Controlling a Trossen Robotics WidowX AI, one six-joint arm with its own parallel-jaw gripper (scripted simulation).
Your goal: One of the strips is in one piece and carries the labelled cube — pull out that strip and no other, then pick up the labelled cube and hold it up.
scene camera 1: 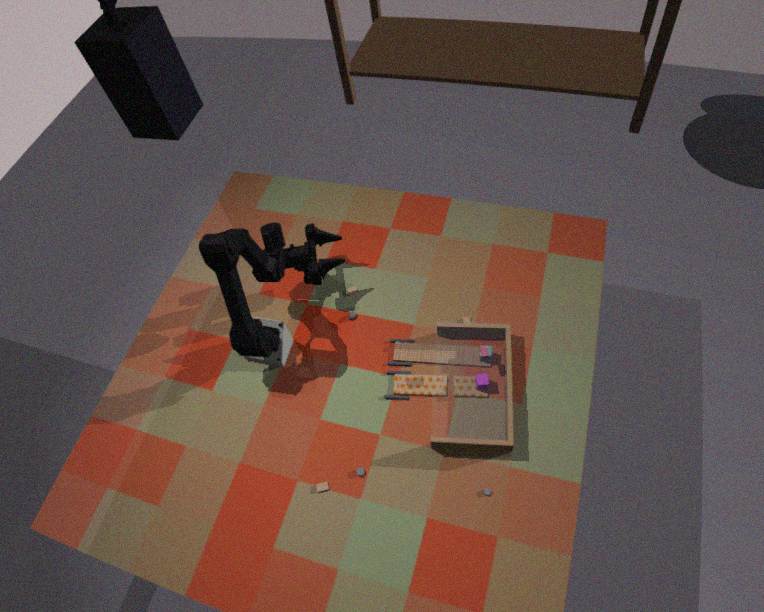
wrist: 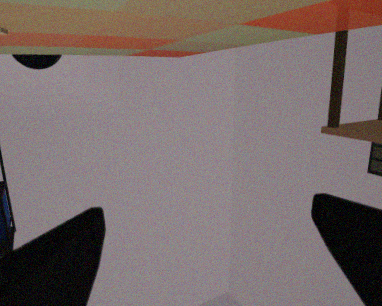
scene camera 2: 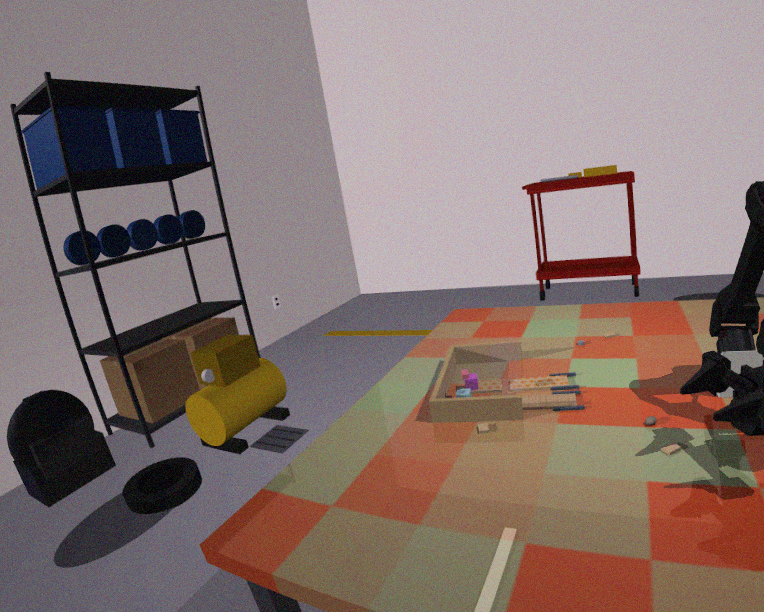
Observation:
My gripper is open, holding nothing. Further things: a shallow wooden tray.
My gripper is seen too in scene camera 1 and in the wrist view.

